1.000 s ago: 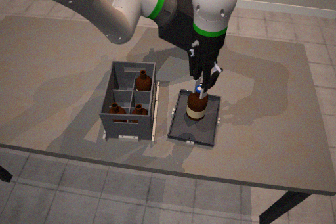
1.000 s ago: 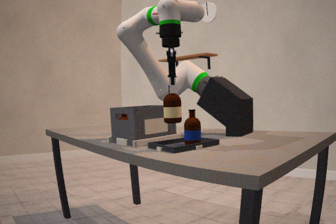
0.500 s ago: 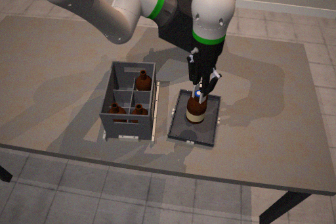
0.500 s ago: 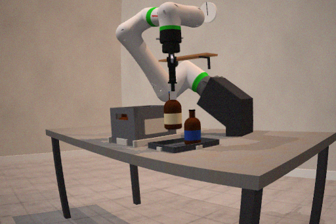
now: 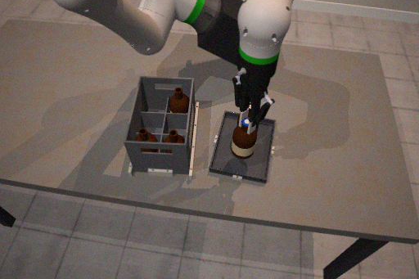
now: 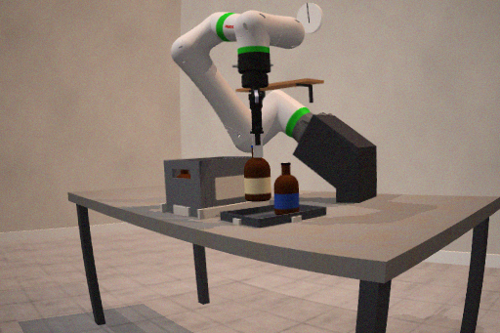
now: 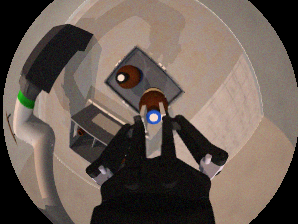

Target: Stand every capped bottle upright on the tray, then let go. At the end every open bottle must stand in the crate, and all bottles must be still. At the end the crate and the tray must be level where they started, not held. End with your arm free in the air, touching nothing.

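Now: the white-capped bottle 100 mm behind my hand, 10 mm to the left of it and 130 mm below it. From my hand the other things lie so: open bottle (140 mm behind, 240 mm to the right, 130 mm below); then grey crate (40 mm behind, 270 mm to the right, 130 mm below); then dark tray (50 mm behind, 200 mm below).
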